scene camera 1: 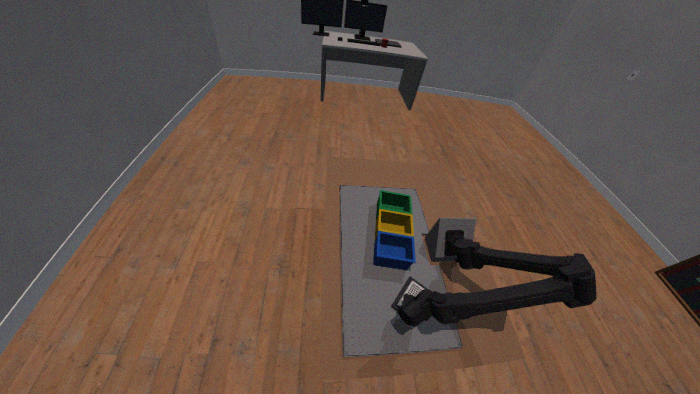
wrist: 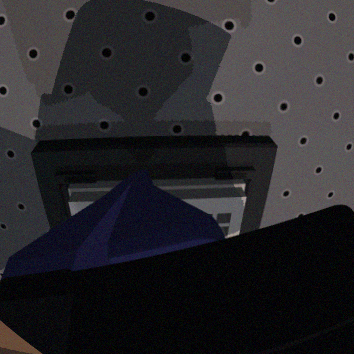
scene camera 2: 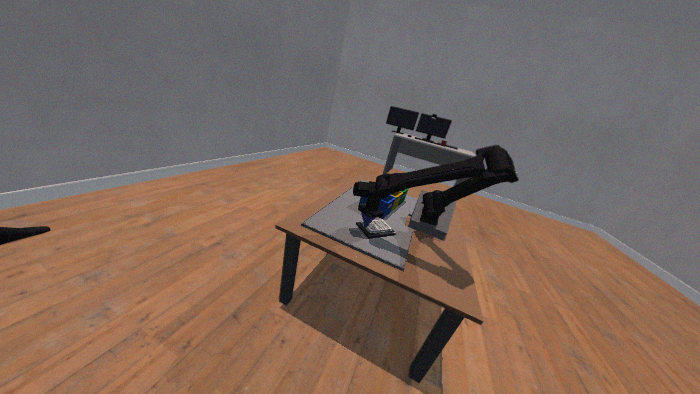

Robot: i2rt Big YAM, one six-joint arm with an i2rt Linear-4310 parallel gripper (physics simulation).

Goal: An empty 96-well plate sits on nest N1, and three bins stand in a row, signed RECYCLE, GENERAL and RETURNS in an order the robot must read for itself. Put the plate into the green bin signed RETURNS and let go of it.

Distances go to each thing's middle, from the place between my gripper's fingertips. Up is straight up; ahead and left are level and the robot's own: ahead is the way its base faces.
Now: hand 40 mm past the dark nest (wrist: 169, 156), 60 mm to the left of it and 20 mm above it.
